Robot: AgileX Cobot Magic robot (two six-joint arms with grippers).
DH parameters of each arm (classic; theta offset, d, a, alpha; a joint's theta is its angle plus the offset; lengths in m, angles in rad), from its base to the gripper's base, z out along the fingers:
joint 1: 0 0.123 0 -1.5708
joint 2: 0.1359 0 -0.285 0
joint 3: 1.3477 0 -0.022 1.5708
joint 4: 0 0.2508 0 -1.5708
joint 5: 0 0 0.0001 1.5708
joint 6: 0 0.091 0 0
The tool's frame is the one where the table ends.
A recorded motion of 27 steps. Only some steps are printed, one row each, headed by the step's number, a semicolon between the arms.
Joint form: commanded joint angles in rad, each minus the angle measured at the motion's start. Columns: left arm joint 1, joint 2, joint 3, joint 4, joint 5, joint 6; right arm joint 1, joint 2, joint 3, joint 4, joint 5, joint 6.
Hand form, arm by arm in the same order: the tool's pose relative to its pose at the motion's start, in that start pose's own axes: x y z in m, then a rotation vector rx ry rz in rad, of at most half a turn. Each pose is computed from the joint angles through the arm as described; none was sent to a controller.
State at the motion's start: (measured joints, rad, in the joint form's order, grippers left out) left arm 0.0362 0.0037 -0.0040 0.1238 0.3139 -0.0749; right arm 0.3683 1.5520 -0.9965 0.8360 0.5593 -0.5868
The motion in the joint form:
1: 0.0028 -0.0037 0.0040 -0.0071 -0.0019 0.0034; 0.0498 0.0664 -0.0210 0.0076 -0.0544 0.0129
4: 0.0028 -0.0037 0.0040 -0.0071 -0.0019 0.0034; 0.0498 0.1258 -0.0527 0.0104 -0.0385 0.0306
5: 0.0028 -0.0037 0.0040 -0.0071 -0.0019 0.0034; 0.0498 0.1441 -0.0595 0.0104 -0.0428 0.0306
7: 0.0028 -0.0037 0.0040 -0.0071 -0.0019 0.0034; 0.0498 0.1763 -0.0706 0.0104 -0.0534 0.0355
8: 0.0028 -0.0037 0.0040 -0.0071 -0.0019 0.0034; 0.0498 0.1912 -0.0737 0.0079 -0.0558 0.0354
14: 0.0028 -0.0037 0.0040 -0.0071 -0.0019 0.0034; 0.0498 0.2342 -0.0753 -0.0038 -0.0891 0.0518
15: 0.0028 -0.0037 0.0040 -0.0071 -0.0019 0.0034; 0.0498 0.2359 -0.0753 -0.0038 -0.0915 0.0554
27: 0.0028 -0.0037 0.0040 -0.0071 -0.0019 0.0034; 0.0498 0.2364 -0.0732 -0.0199 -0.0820 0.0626
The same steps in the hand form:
1: 0.0010 -0.0001 0.0001 -0.0004 -0.0013 -0.0040; 0.0002 0.0051 0.0231 0.0052 0.0137 0.0015
4: 0.0010 -0.0001 0.0001 -0.0004 -0.0013 -0.0040; -0.0011 0.0005 0.0383 0.0012 0.0515 0.0319
5: 0.0010 -0.0001 0.0001 -0.0004 -0.0013 -0.0040; -0.0012 -0.0018 0.0433 0.0058 0.0584 0.0361
7: 0.0010 -0.0001 0.0001 -0.0004 -0.0013 -0.0040; -0.0010 -0.0061 0.0522 0.0159 0.0686 0.0484
8: 0.0010 -0.0001 0.0001 -0.0004 -0.0013 -0.0040; 0.0001 -0.0083 0.0565 0.0205 0.0780 0.0503
14: 0.0010 -0.0001 0.0001 -0.0004 -0.0013 -0.0040; 0.0040 -0.0168 0.0693 0.0518 0.0907 0.0697
15: 0.0010 -0.0001 0.0001 -0.0004 -0.0013 -0.0040; 0.0041 -0.0171 0.0698 0.0536 0.0901 0.0738
27: 0.0010 -0.0001 0.0001 -0.0004 -0.0013 -0.0040; 0.0059 -0.0175 0.0700 0.0550 0.1047 0.0678

